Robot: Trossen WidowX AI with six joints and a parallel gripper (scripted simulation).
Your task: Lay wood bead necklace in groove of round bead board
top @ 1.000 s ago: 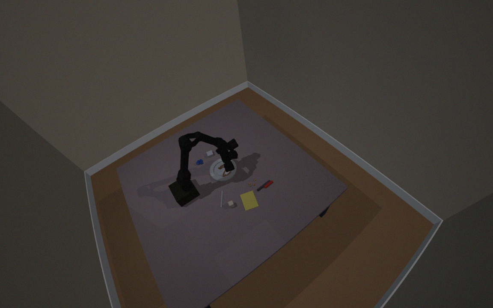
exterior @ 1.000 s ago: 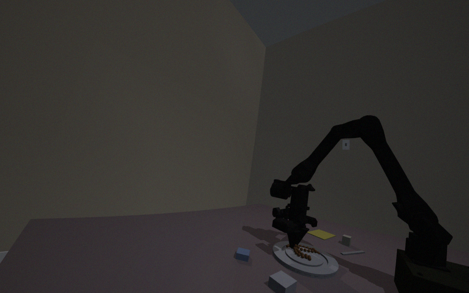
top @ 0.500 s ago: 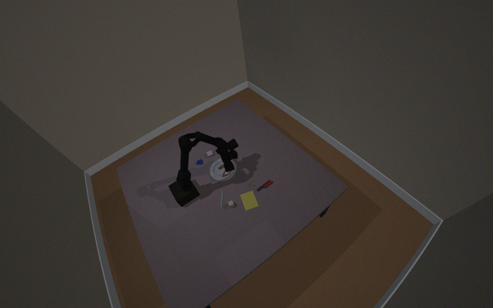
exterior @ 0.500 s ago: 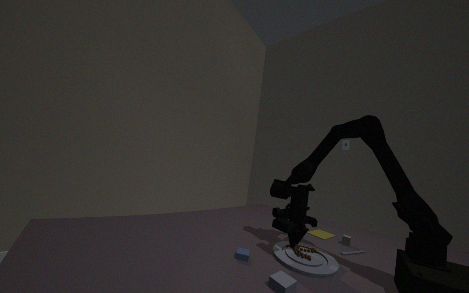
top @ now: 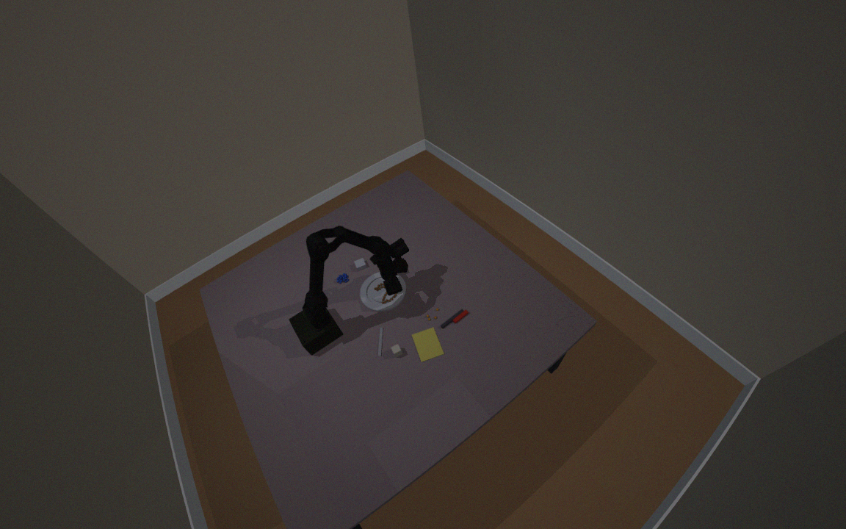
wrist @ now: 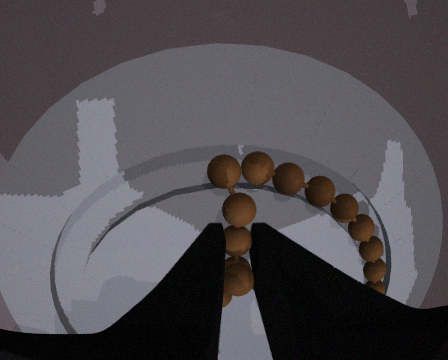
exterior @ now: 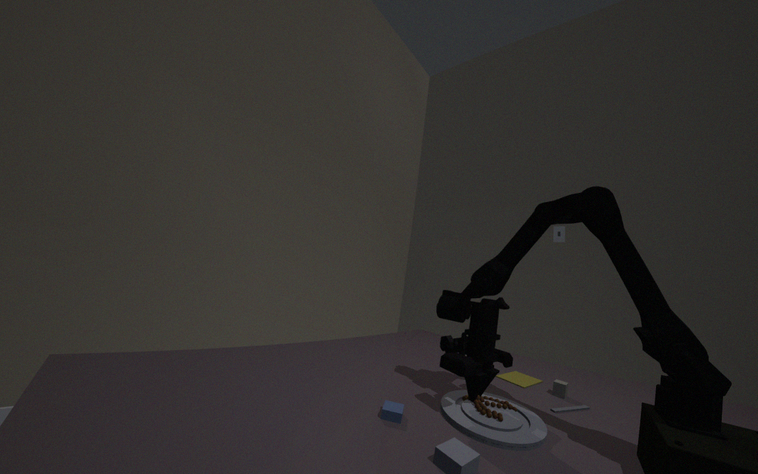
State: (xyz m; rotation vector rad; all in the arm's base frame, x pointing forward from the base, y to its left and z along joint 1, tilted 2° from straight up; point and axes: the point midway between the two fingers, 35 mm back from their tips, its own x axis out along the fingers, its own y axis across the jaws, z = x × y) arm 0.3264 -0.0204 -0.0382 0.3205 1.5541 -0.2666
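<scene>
My gripper tip is 40 mm past the round bead board, 20 mm to the right of it and 10 mm above it. Also, from my gripper tip: grey block: 200 mm to the left, 30 mm behind; then blue block: 160 mm to the left, 100 mm ahead, 10 mm below; then thin stick: 190 mm behind, 160 mm to the right, 10 mm below.
</scene>
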